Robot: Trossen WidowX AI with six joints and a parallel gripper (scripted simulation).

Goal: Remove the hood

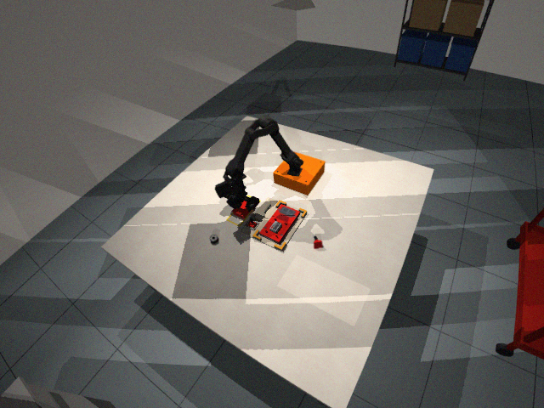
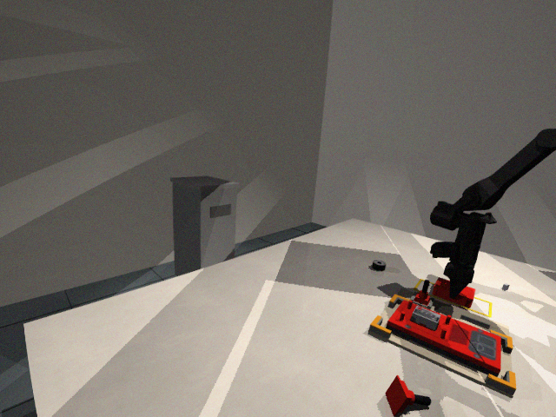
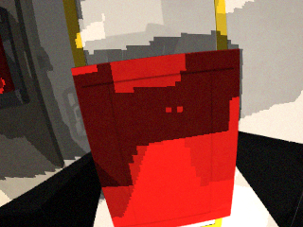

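Now: gripper tip 1 cm below the red hood. Also, from my gripper tip: black wheel: 21 cm ahead, 5 cm to the right.
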